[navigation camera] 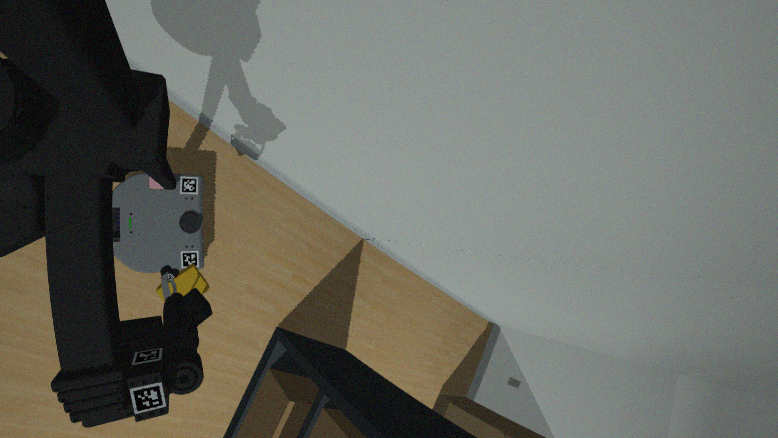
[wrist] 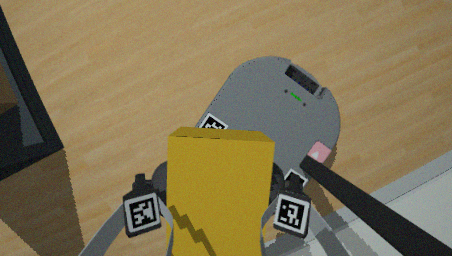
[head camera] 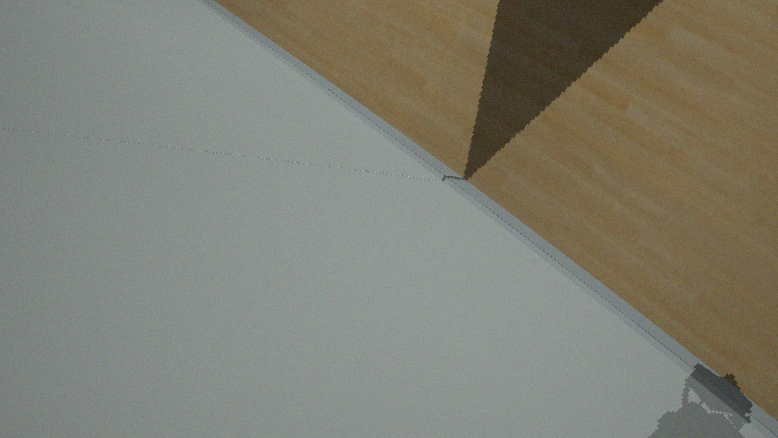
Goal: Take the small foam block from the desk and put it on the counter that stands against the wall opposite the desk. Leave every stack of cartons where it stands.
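Places are measured from the robot's base along level axes (x ahead, y left, z up), in metres.
Where they show: gripper, fingertip midpoint: (navigation camera: 181, 286) (wrist: 218, 179); robot's base, origin of the base link: (navigation camera: 189, 220).
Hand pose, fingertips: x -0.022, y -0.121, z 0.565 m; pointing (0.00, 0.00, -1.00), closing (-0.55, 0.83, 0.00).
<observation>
Each offset is from my fingertips to the centre of the thing.
The yellow foam block @(0.004 m ahead, 0.003 m left, 0.023 m up) (navigation camera: 191, 279) (wrist: 220, 200) is between the two fingers of my gripper (navigation camera: 177, 284) (wrist: 218, 179), which is shut on it. In the navigation camera view they are beside the rear edge of my grey base, with the far finger partly hidden. In the wrist view the block fills the lower middle, with a fingertip against each side, above the base. The gripper does not show in the head camera view. Neither the desk nor the counter can be made out for certain in these views.
A dark shelf unit (navigation camera: 353, 375) (wrist: 30, 157) with brown boxes @(0.315 m ahead, 0.820 m right, 0.353 m down) (navigation camera: 296, 383) inside stands near my arm. A brown cabinet (navigation camera: 479, 418) stands behind it, by the far wall. A pale wall (head camera: 217, 244) (navigation camera: 517, 136) runs diagonally close beside my base (navigation camera: 157, 223) (wrist: 270, 100).
</observation>
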